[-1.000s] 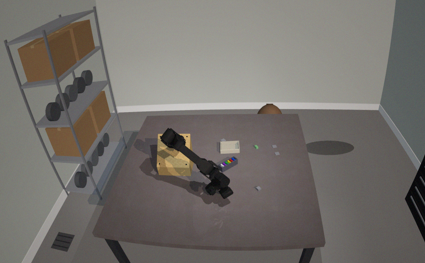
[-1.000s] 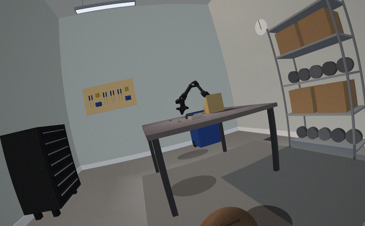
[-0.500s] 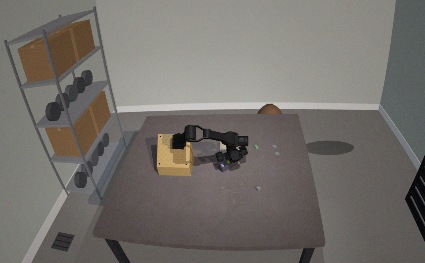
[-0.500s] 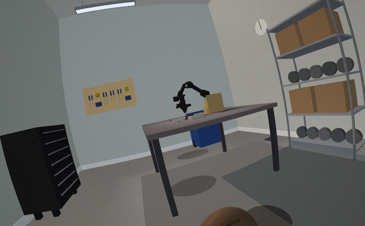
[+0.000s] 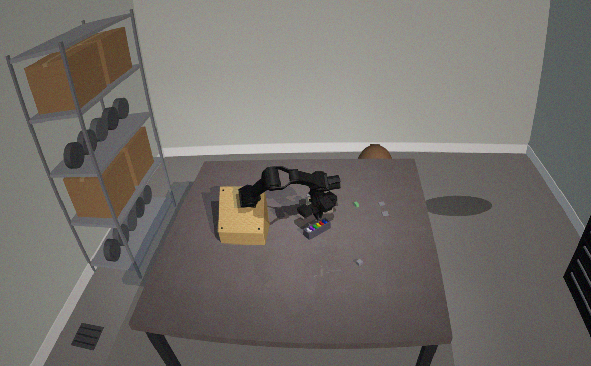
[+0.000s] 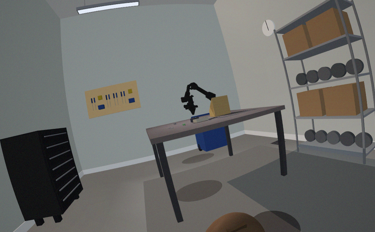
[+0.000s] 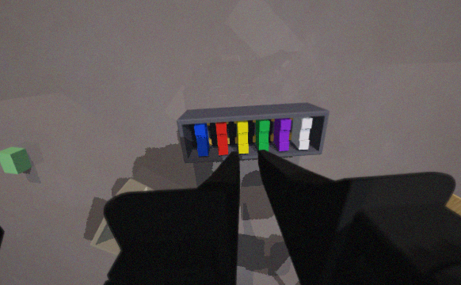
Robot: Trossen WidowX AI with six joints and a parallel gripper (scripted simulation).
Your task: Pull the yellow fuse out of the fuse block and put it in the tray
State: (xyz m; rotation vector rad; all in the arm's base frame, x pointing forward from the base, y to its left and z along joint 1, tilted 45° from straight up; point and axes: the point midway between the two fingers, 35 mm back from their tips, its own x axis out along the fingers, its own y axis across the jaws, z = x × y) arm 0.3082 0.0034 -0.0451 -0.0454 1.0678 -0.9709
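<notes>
The yellow fuse lies 5 cm below my gripper tip. The rest, counted from my gripper tip: tray (18 cm to the left, 7 cm below, 3 cm behind).
</notes>
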